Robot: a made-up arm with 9 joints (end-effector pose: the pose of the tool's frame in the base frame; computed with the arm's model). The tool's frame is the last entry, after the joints.
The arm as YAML. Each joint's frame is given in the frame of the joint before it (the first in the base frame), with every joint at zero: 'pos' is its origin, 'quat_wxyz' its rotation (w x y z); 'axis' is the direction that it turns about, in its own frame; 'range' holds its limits. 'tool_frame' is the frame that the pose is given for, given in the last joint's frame.
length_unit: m
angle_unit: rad
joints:
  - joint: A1
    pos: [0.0, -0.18, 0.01]
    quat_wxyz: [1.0, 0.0, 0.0, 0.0]
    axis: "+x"
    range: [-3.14, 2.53]
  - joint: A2
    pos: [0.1, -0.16, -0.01]
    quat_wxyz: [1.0, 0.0, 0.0, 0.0]
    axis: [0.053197, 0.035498, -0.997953]
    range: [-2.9, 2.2]
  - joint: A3
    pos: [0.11, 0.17, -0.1]
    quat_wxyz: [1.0, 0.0, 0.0, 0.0]
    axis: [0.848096, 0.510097, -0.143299]
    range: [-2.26, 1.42]
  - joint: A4
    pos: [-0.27, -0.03, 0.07]
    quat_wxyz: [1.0, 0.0, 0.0, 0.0]
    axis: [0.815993, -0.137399, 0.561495]
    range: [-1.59, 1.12]
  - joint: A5
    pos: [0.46, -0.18, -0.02]
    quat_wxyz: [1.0, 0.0, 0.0, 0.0]
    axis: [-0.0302, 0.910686, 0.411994]
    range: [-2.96, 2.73]
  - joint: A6
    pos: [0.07, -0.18, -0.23]
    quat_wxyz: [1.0, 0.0, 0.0, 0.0]
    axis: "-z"
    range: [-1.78, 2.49]
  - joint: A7
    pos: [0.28, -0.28, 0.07]
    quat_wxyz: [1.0, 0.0, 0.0, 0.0]
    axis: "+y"
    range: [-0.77, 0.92]
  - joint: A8
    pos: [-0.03, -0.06, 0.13]
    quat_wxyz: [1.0, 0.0, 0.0, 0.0]
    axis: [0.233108, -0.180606, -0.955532]
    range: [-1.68, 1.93]
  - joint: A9
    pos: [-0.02, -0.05, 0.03]
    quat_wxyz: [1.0, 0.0, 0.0, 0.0]
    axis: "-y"
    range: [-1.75, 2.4]
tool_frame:
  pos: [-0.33, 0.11, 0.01]
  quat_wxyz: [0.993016, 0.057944, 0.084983, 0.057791]
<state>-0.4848 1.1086 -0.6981 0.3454 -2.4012 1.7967 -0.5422 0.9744 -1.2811</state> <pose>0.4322 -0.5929 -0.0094 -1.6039 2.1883 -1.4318</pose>
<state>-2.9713 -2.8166 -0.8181 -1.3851 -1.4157 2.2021 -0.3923 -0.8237 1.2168</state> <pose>0.2066 -0.2802 -0.5677 -0.1798 -0.9176 0.8917</pose>
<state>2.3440 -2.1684 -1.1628 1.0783 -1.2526 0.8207 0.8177 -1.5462 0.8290</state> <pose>-0.0332 -0.3371 0.6525 0.3874 1.6439 -0.8275</pose>
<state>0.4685 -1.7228 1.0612 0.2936 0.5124 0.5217 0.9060 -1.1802 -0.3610</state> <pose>0.3939 0.6148 -0.8171 0.3614 -1.5350 -1.7250</pose>
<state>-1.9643 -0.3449 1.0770 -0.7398 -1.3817 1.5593 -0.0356 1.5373 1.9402</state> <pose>-0.1972 -0.5465 0.9484 0.1930 1.3521 0.9432</pose>
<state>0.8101 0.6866 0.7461 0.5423 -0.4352 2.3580 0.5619 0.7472 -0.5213</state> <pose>0.0241 -0.1703 -0.4148 -0.5792 -0.9013 0.8894</pose>
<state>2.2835 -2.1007 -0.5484 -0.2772 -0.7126 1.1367 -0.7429 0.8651 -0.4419</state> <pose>0.1358 -0.3486 0.0429 -1.9175 0.6200 0.2334</pose>
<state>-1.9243 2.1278 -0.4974 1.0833 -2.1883 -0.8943 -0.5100 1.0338 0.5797</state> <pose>-0.0628 0.0747 0.5751 0.3538 1.3270 -1.3897</pose>
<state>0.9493 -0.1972 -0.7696 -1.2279 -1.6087 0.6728 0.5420 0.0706 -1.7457</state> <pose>-0.7655 -0.5550 0.1264 1.0394 -0.1588 -0.4371</pose>
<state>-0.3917 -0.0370 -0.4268 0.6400 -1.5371 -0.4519 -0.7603 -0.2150 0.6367</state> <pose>0.9071 -0.5792 0.1367 -0.2346 -2.6692 0.7378</pose>
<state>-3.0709 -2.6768 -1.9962 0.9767 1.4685 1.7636 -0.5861 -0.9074 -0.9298</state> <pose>-0.2171 0.4832 0.1275 1.2851 -0.3335 -2.0633</pose>
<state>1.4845 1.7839 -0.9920 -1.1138 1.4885 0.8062 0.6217 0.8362 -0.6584</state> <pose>-0.0925 -1.0390 -0.1620 1.0529 -1.1601 1.1443</pose>
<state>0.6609 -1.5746 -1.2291 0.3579 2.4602 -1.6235 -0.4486 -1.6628 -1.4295</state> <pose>0.1057 0.1868 -0.0199 1.0375 -0.1965 -1.1751</pose>
